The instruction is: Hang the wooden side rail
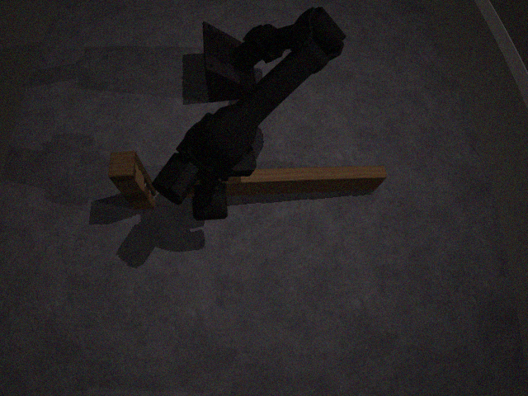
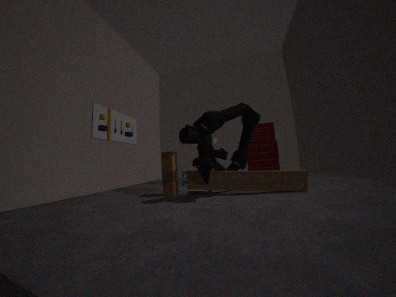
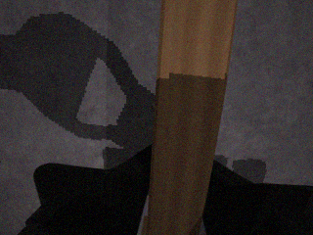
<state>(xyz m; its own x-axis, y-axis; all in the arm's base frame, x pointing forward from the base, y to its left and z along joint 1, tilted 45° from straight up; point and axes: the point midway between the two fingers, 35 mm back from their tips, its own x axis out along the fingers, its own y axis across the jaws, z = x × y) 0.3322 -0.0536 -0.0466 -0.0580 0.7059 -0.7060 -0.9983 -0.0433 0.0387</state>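
My gripper tip is now 160 mm to the left of the headboard post and 40 mm below it.
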